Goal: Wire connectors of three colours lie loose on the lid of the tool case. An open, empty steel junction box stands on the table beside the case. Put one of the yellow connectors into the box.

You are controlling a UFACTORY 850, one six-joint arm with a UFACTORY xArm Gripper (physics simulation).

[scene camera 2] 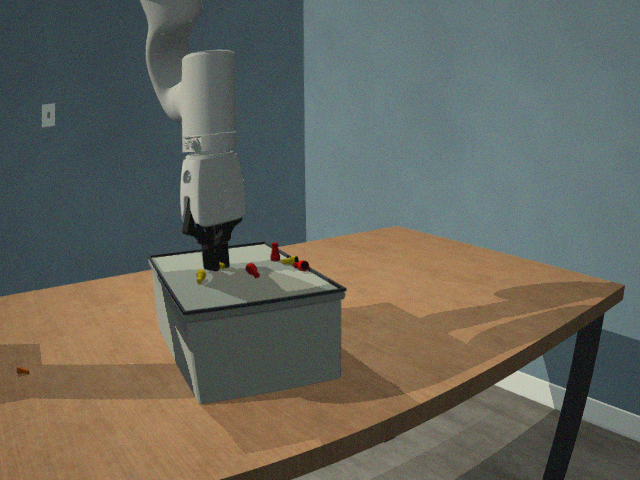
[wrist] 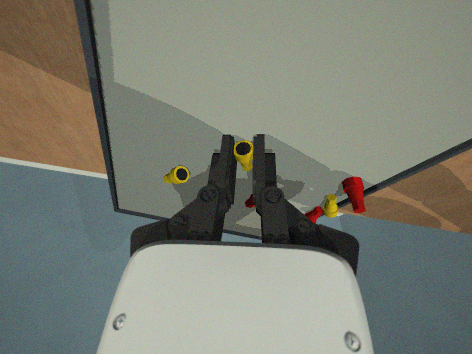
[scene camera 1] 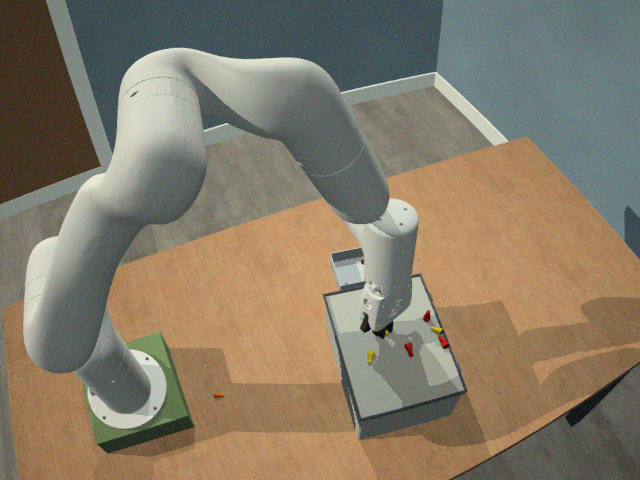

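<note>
My gripper [scene camera 1: 382, 333] [scene camera 2: 215, 266] [wrist: 244, 148] is low at the case lid [scene camera 1: 413, 392] [scene camera 2: 232, 293] [wrist: 300, 60], its fingers shut on a yellow connector [scene camera 1: 387, 332] [scene camera 2: 222, 265] [wrist: 244, 161]. The connector lies lengthwise between them, its dark open end up in the wrist view; the fingers partly hide it in the scene views. A second yellow connector [scene camera 1: 371, 356] [scene camera 2: 200, 275] [wrist: 177, 175] lies apart on the lid. A third yellow connector [scene camera 1: 436, 329] [scene camera 2: 290, 260] [wrist: 330, 205] is near the lid's edge. The steel junction box [scene camera 1: 347, 269] stands behind the case, partly hidden by the arm.
A red connector [scene camera 1: 427, 315] [scene camera 2: 275, 252] [wrist: 354, 194] stands upright. Another red connector [scene camera 1: 443, 342] [scene camera 2: 301, 265] touches or nearly touches the third yellow one. A third red connector [scene camera 1: 408, 349] [scene camera 2: 252, 269] lies mid-lid. An orange connector [scene camera 1: 218, 395] [scene camera 2: 22, 370] lies on the table.
</note>
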